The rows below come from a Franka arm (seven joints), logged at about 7 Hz.
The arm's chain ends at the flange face. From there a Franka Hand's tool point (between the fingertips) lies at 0.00 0.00 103.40 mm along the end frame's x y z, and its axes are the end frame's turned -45 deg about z.
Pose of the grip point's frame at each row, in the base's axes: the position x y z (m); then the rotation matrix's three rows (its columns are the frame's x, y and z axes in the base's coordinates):
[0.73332 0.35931 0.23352], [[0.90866 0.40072 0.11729], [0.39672 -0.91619 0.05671], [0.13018 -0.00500 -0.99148]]
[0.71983 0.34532 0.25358], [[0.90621 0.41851 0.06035], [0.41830 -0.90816 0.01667], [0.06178 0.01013 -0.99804]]
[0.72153 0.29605 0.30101], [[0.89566 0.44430 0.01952], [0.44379 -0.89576 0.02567], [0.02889 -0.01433 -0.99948]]
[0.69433 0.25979 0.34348], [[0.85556 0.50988 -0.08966], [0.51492 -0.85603 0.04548], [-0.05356 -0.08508 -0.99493]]
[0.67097 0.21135 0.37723], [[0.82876 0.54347 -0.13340], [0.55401 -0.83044 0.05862], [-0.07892 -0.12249 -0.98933]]
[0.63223 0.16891 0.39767], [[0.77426 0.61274 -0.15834], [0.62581 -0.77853 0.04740], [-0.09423 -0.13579 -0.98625]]
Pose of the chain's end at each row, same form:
[0.72119 0.35345 0.33604], [[0.92587 -0.35917 0.11729], [-0.36732 -0.92837 0.05671], [0.08852 -0.09559 -0.99148]]
[0.71359 0.34360 0.35678], [[0.93672 -0.34486 0.06035], [-0.34638 -0.93795 0.01667], [0.05085 -0.03652 -0.99804]]
[0.71951 0.29340 0.40436], [[0.94749 -0.31916 0.01952], [-0.31959 -0.94720 0.02567], [0.01030 -0.03056 -0.99948]]
[0.70360 0.25509 0.44636], [[0.96551 -0.24443 -0.08966], [-0.24120 -0.96941 0.04548], [-0.09803 -0.02229 -0.99493]]
[0.68476 0.20529 0.47953], [[0.97031 -0.20173 -0.13340], [-0.19547 -0.97895 0.05862], [-0.14242 -0.03081 -0.98933]]
[0.64860 0.16401 0.49965], [[0.98076 -0.11421 -0.15834], [-0.10799 -0.99302 0.04740], [-0.16265 -0.02939 -0.98625]]

